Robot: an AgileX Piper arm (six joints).
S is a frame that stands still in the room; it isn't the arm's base.
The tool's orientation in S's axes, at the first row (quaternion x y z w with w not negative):
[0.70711, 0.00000, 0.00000, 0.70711]
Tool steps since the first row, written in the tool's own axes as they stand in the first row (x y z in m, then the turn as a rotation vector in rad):
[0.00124, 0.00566, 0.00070, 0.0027, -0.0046, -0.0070]
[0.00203, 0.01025, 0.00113, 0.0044, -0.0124, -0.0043]
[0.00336, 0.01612, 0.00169, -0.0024, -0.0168, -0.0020]
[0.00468, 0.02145, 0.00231, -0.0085, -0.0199, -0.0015]
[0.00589, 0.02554, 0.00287, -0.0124, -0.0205, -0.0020]
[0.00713, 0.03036, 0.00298, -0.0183, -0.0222, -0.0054]
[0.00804, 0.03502, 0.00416, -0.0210, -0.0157, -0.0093]
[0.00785, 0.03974, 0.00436, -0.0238, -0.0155, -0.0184]
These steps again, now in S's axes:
[0.00124, -0.00070, 0.00566, 0.0027, 0.0070, -0.0046]
[0.00203, -0.00113, 0.01025, 0.0044, 0.0043, -0.0124]
[0.00336, -0.00169, 0.01612, -0.0024, 0.0020, -0.0168]
[0.00468, -0.00231, 0.02145, -0.0085, 0.0015, -0.0199]
[0.00589, -0.00287, 0.02554, -0.0124, 0.0020, -0.0205]
[0.00713, -0.00298, 0.03036, -0.0183, 0.0054, -0.0222]
[0.00804, -0.00416, 0.03502, -0.0210, 0.0093, -0.0157]
[0.00785, -0.00436, 0.03974, -0.0238, 0.0184, -0.0155]

